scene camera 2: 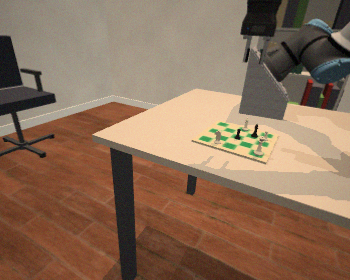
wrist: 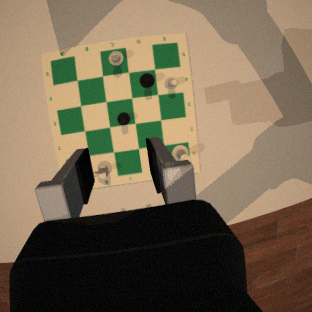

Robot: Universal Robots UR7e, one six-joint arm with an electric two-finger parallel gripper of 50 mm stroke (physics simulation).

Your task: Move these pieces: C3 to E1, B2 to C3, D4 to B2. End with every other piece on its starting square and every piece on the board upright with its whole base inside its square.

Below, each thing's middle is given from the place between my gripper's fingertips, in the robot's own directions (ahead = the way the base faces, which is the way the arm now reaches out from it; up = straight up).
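The chessboard [scene camera 2: 244, 147] sits 230 mm below my hand, and it is also 10 mm behind my hand.
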